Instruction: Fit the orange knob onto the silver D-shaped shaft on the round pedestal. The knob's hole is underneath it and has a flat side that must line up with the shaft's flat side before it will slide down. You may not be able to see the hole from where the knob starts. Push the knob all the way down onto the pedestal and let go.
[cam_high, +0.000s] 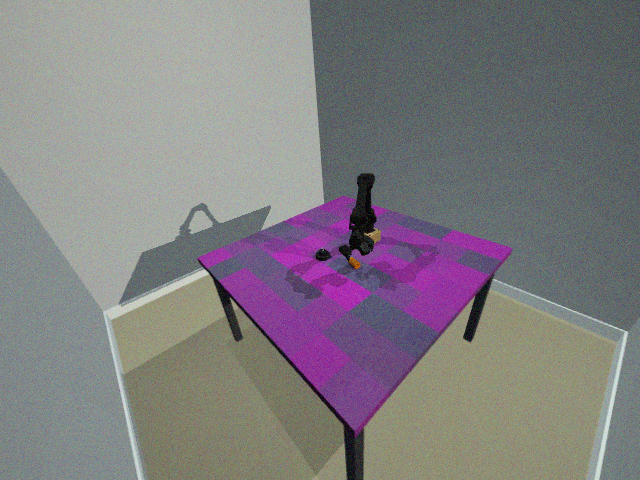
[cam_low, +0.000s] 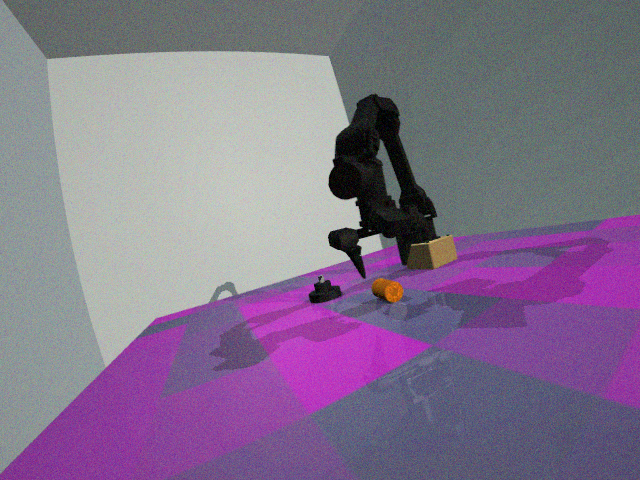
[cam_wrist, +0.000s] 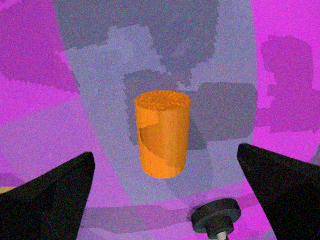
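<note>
The orange knob is 40 mm below my gripper tip. Round my gripper tip: round pedestal (190 mm to the right, 80 mm ahead, 30 mm below).
</note>
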